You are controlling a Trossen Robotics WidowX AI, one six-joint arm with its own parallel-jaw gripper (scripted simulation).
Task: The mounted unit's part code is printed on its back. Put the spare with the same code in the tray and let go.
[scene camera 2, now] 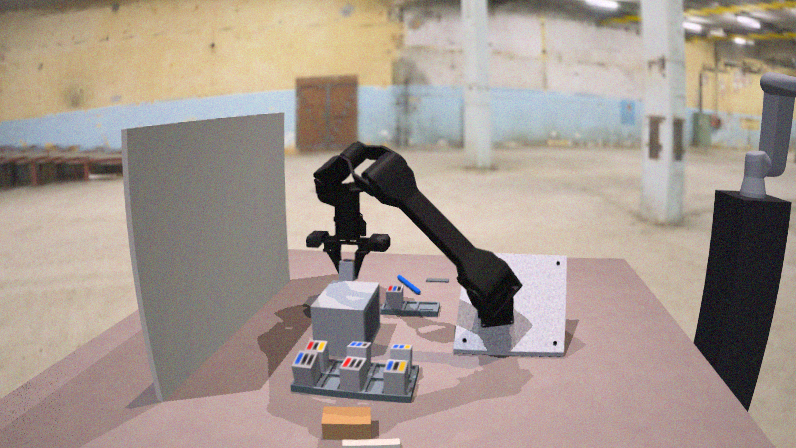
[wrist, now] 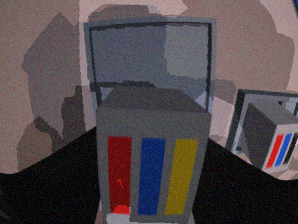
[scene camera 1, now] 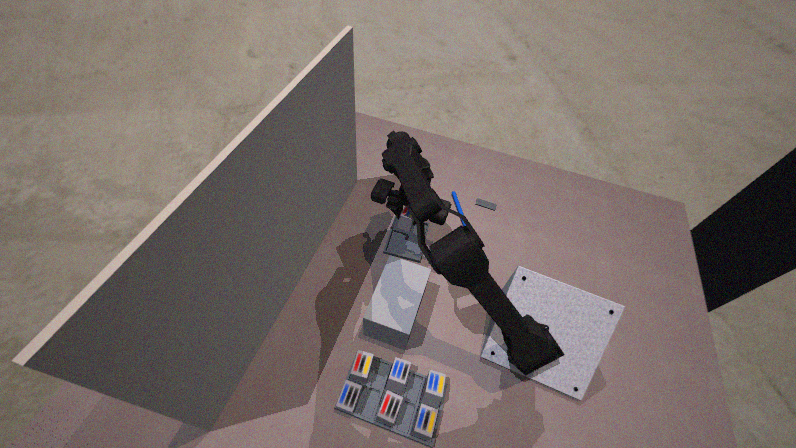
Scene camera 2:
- my gripper: 348, 276
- grey mounted unit: 346, 311
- grey panel: 205, 201
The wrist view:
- my gripper: 146, 131
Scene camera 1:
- my gripper: 407, 221
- grey mounted unit: 391, 313
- grey panel: 173, 322
